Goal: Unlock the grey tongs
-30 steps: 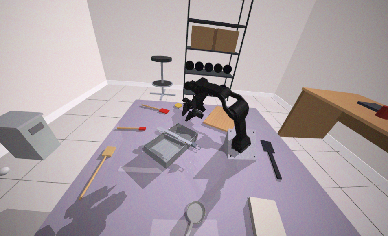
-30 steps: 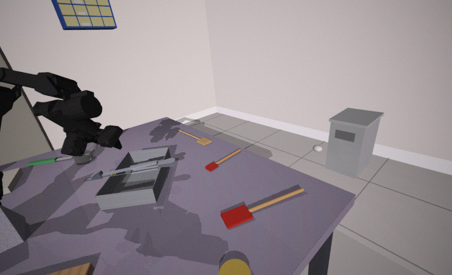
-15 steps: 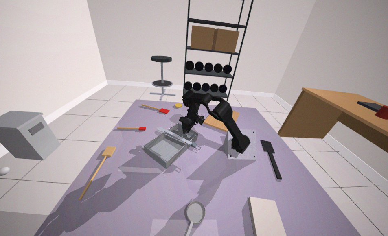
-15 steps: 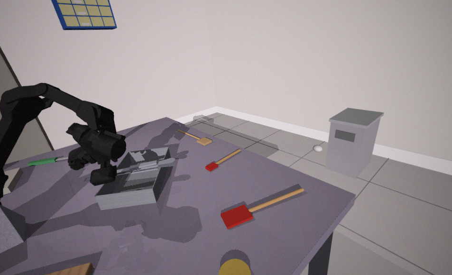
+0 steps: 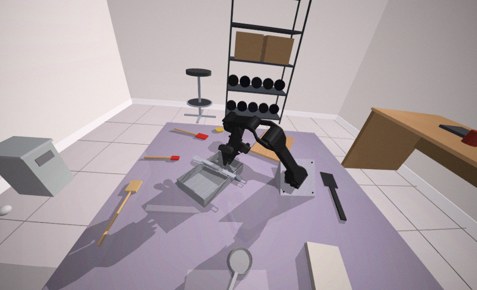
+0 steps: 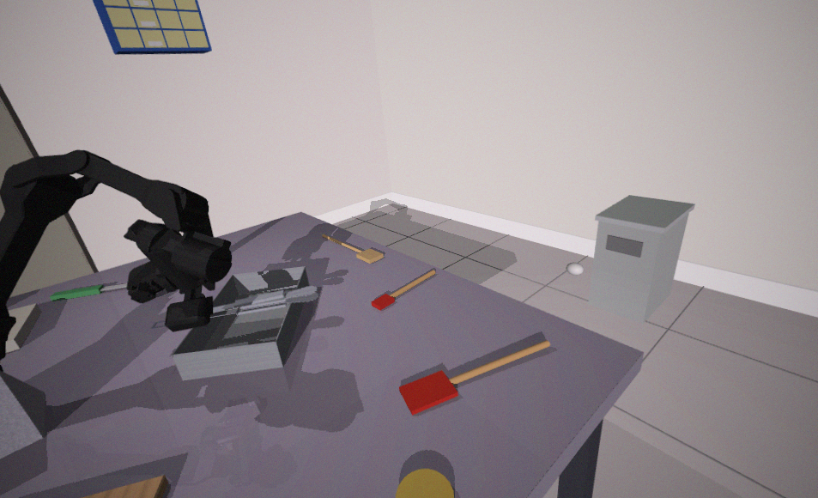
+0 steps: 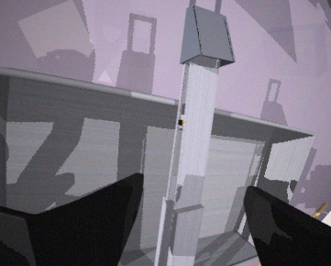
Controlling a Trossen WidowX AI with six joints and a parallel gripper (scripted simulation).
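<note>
The grey roasting tin is 7 cm ahead of my gripper tip, 1 cm to the left of it and 7 cm below it. The rest, counted from my gripper tip: yellow disc: 12 cm ahead, 52 cm to the right, 9 cm below; then wooden board: 31 cm behind, 39 cm to the right, 9 cm below; then green-handled tool: 22 cm behind, 50 cm to the left, 9 cm below.
</note>
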